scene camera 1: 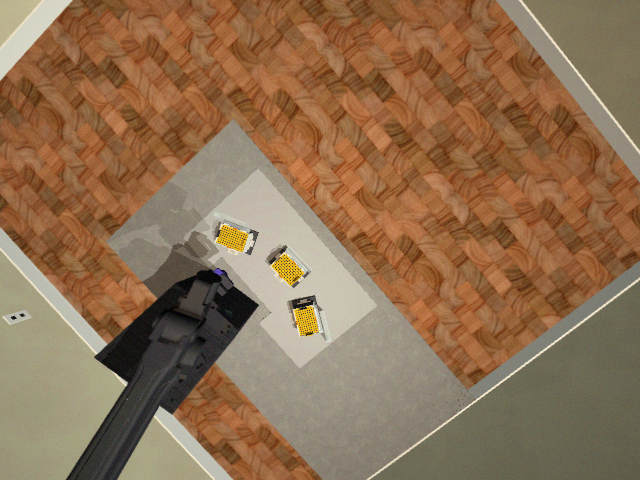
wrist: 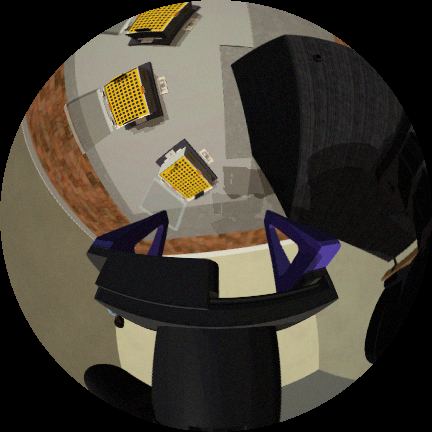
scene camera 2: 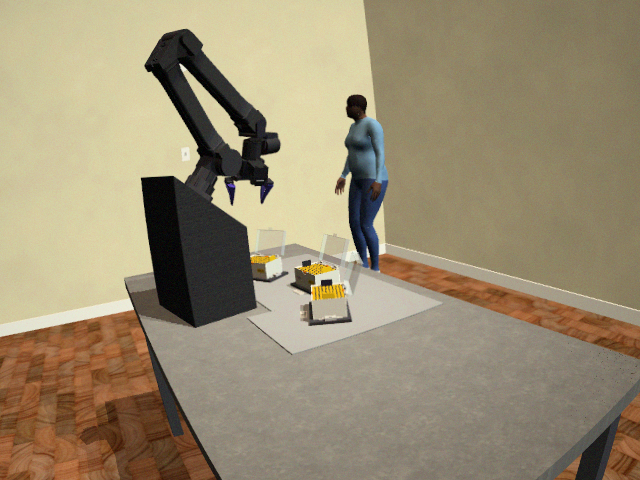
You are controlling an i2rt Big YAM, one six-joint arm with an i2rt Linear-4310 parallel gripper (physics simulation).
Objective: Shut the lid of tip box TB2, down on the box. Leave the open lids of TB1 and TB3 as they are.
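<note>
The wrist view shows the gripper (wrist: 215, 215) together with a pale mat (wrist: 193, 108).
</note>
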